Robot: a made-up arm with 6 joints.
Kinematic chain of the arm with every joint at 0, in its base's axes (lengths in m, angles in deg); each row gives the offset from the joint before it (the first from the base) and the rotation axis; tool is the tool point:
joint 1: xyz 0 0 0.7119 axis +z
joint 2: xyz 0.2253 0 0 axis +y
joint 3: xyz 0 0 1.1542 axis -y
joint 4: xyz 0 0 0.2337 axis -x
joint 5: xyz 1.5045 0 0 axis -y
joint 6: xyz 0.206 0 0 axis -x
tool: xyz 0 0 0
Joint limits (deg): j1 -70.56..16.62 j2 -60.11..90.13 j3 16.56..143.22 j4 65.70..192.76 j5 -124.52..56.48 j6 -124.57..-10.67
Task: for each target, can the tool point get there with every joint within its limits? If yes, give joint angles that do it. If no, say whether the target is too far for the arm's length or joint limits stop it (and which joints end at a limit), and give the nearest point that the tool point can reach.
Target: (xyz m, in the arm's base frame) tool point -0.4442 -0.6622 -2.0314
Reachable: no: joint limits stop it (at a limit: joint 1, joint 2, joint 3, joint 4, joint 5) | nearest point 0.5968 -1.8050 -0.8242 | short by 1.961 m
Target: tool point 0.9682 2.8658 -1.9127
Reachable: no: too far | nearest point 1.8890 0.7377 -0.7887 | short by 2.577 m
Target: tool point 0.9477 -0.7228 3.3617
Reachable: yes | joints -35.09 25.37 85.50 163.56 -53.12 -112.40
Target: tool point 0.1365 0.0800 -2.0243
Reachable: no: joint limits stop it (at a limit: joint 1, joint 2, joint 3, joint 5) | nearest point 1.8166 0.5453 -0.8254 | short by 2.116 m
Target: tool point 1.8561 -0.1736 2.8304
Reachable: yes | joints -6.89 12.24 41.30 131.65 19.08 -108.14
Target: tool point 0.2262 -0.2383 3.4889
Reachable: yes | joints -45.78 21.09 112.76 171.99 -8.09 -106.02
